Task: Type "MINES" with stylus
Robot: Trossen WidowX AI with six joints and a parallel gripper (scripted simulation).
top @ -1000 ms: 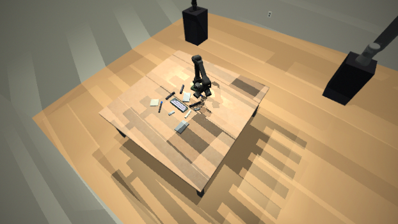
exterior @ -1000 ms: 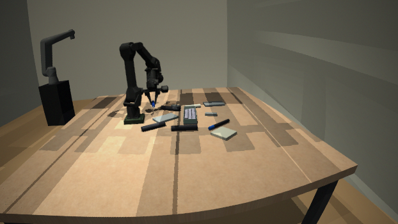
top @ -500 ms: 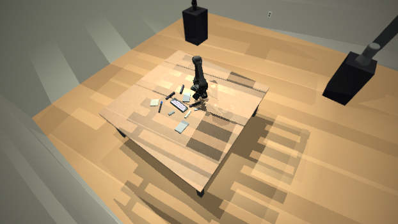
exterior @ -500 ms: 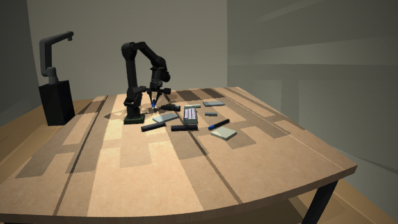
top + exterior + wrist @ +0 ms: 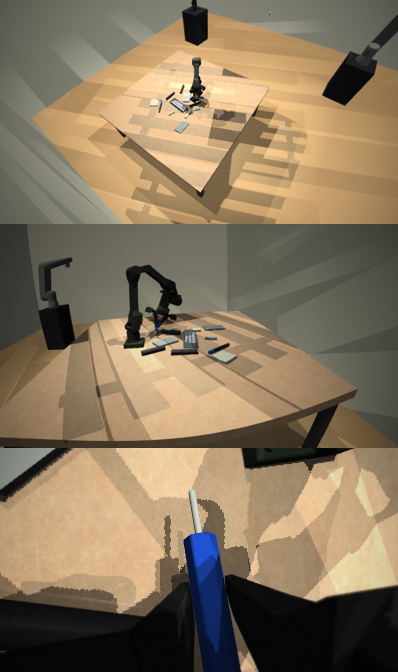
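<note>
The white cylinder is 210 mm ahead of my gripper tip, 40 mm below it and 30 mm to the left of it. The rest, counted from my gripper tip: blue stylus (10 mm to the right); then blue pen (290 mm ahead, 260 mm to the right, 40 mm below); then grey slab (130 mm to the right, 50 mm ahead, 40 mm below).
</note>
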